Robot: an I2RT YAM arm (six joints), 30 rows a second.
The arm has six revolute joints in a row. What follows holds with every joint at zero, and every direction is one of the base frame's. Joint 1 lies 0.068 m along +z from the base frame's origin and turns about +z. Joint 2 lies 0.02 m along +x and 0.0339 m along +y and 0.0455 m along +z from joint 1 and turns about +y. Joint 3 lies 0.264 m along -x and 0.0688 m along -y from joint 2 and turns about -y. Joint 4 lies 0.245 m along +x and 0.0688 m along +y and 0.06 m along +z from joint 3 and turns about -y. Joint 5 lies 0.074 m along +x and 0.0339 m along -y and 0.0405 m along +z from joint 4 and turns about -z. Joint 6 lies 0.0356 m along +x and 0.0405 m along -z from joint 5 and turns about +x. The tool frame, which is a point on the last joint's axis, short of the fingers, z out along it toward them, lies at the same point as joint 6; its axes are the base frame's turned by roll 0, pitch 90 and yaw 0 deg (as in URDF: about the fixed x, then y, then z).
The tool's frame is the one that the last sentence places.
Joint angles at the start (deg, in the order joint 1, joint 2, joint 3, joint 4, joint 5, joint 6): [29.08, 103.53, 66.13, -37.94, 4.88, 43.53]
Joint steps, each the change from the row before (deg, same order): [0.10, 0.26, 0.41, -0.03, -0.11, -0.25]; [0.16, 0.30, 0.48, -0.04, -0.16, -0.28]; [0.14, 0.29, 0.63, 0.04, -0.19, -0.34]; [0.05, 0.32, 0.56, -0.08, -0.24, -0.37]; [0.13, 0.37, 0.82, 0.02, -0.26, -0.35]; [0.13, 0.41, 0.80, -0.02, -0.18, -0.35]
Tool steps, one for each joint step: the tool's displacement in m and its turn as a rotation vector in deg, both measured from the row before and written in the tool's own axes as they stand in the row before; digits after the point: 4 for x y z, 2 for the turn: [-0.0008, 0.0017, 0.0000, -0.19, 0.00, -0.34]; [-0.0007, 0.0021, 0.0000, -0.25, 0.03, -0.42]; [-0.0014, 0.0026, -0.0006, -0.43, -0.13, -0.44]; [-0.0013, 0.0018, -0.0001, -0.30, 0.05, -0.41]; [-0.0020, 0.0031, -0.0008, -0.54, -0.16, -0.44]; [-0.0019, 0.0029, -0.0004, -0.41, -0.14, -0.45]
